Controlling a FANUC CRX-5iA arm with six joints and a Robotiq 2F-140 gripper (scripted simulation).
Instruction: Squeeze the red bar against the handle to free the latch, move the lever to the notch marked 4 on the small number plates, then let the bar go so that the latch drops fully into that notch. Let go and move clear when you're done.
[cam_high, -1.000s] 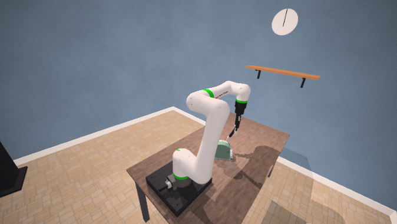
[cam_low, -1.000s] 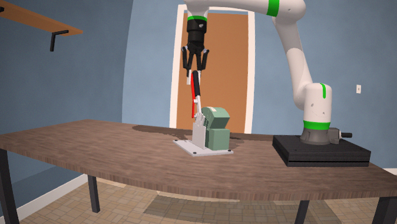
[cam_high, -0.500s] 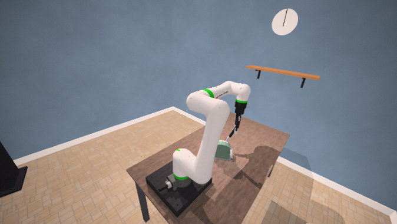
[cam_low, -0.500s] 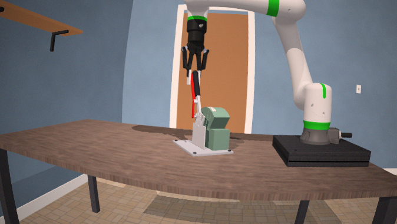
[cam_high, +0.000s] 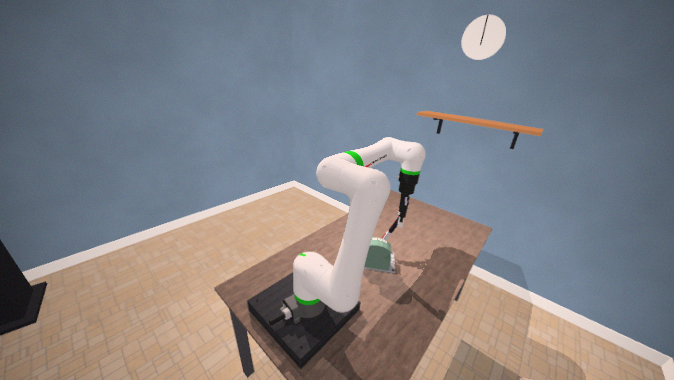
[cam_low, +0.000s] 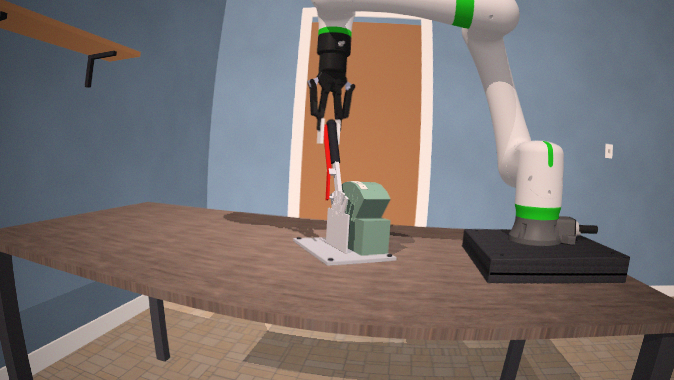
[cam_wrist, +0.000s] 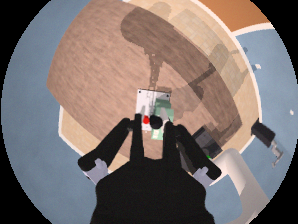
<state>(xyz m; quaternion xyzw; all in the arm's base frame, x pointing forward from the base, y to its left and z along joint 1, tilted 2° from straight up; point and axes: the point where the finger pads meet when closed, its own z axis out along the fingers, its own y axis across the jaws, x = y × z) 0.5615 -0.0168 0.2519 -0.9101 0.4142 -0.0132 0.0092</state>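
The red bar lies 100 mm below my hand, 50 mm to the left of it and 20 mm behind it.
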